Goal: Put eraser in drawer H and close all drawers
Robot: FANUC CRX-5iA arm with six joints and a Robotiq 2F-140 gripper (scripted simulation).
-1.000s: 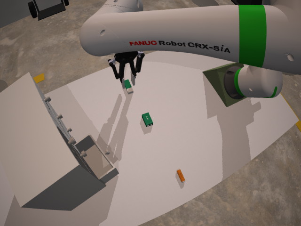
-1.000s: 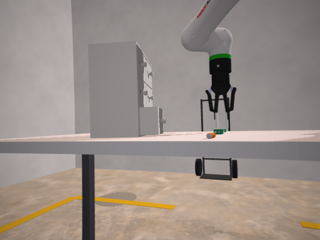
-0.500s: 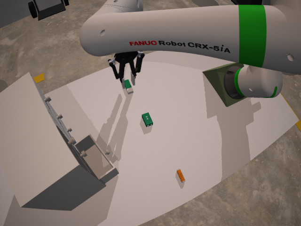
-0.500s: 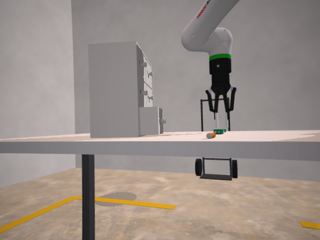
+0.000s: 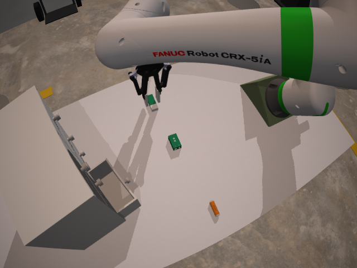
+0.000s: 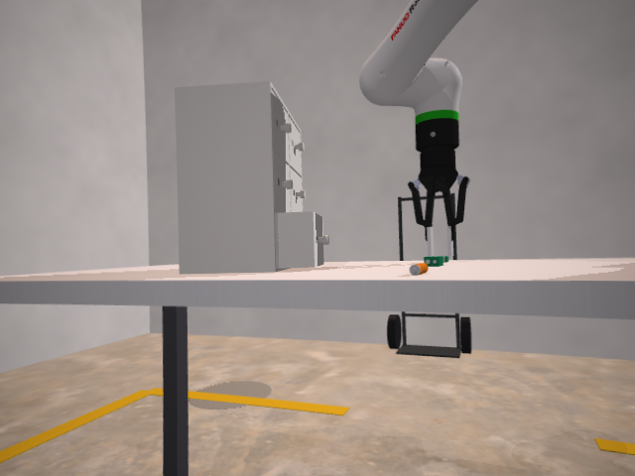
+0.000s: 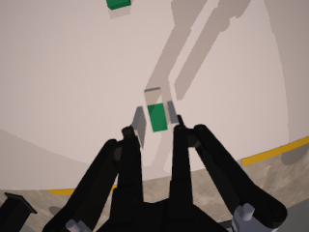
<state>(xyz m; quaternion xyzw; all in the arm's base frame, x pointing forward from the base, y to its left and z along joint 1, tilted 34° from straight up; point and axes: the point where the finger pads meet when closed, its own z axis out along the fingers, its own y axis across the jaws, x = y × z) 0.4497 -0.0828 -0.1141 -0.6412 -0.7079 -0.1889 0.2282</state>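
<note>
Now: the eraser 10 mm to the left of my hand and 40 mm below it. Also, from my hand: orange cylinder: 80 mm behind, 410 mm to the left, 40 mm below; drawer H: 220 mm ahead, 300 mm to the left, 10 mm below.
</note>
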